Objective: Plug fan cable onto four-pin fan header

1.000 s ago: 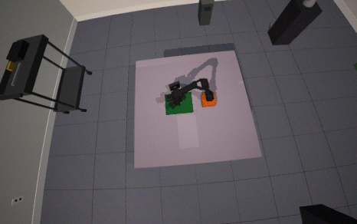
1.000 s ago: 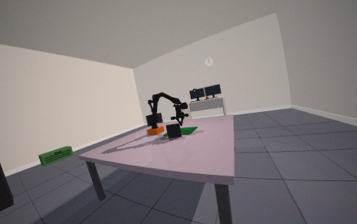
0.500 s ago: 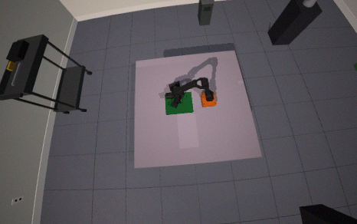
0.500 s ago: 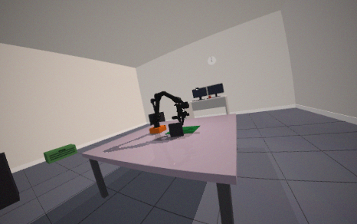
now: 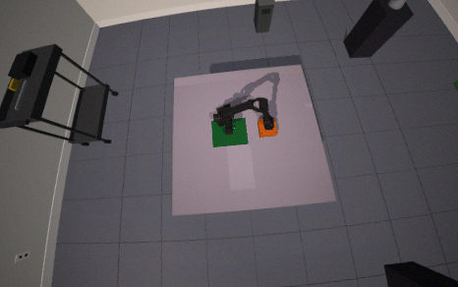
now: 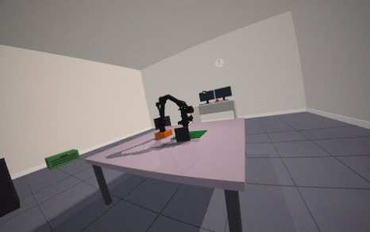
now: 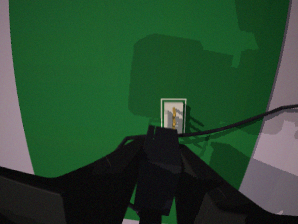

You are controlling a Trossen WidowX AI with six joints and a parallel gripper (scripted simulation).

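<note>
Now: the board 80 mm below my gripper tip and 30 mm to the left of it. Also, from my gripper tip: fan cable plug: 10 mm behind, 10 mm above; black fan: 150 mm to the right, 30 mm ahead.
</note>
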